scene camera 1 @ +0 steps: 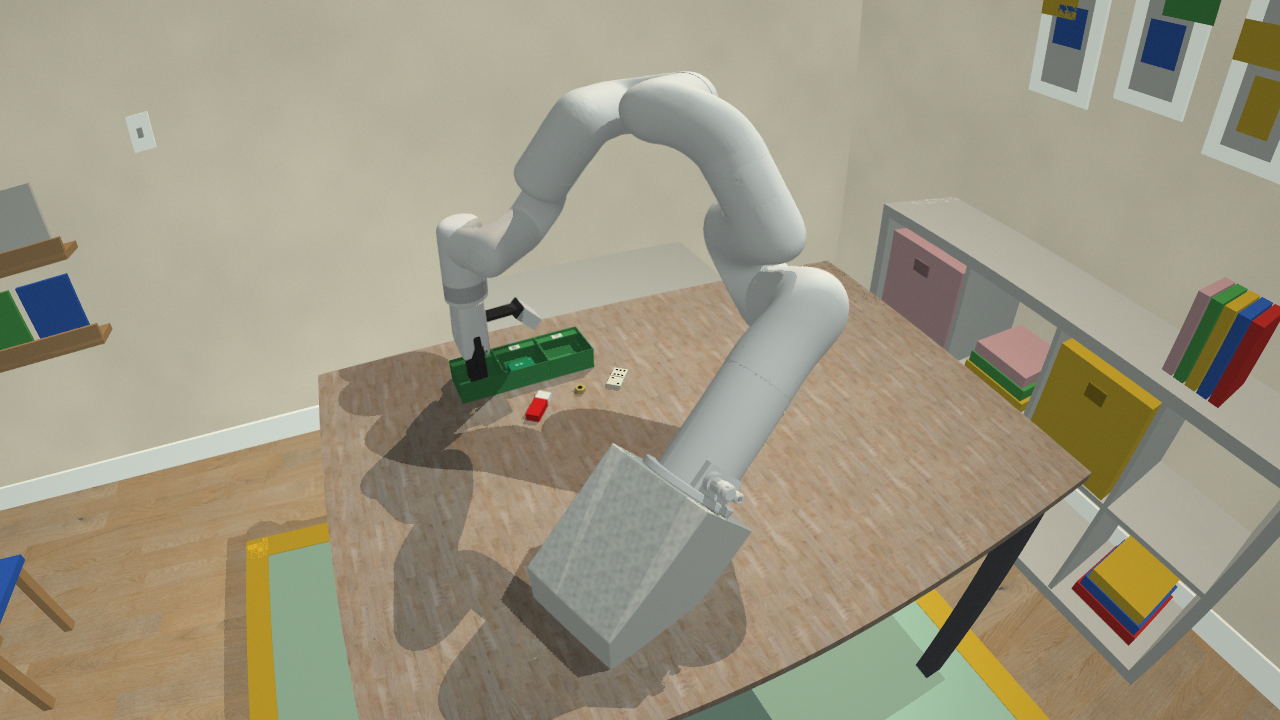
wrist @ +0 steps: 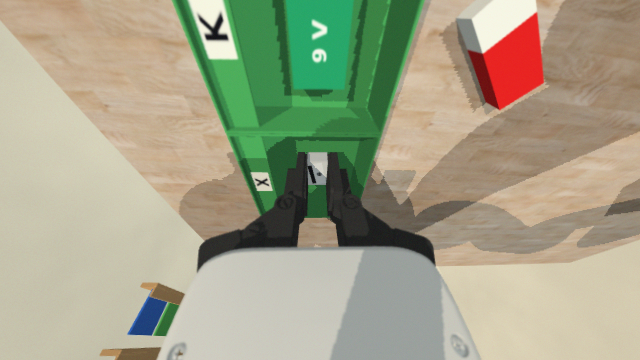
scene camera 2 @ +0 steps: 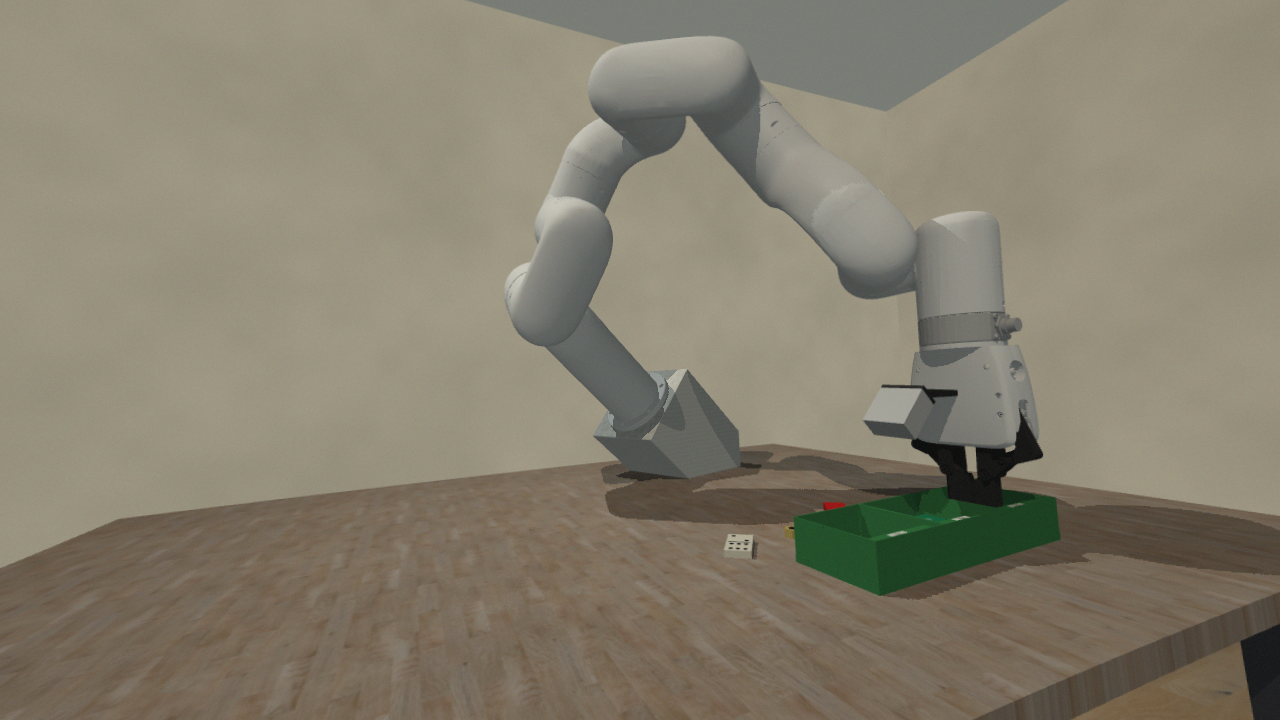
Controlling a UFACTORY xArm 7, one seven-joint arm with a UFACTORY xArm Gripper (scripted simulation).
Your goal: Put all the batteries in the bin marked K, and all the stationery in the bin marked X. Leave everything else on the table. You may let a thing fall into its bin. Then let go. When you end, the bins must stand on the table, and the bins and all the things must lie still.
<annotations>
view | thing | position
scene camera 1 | gripper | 478,379
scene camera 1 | green three-compartment bin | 553,349
</annotations>
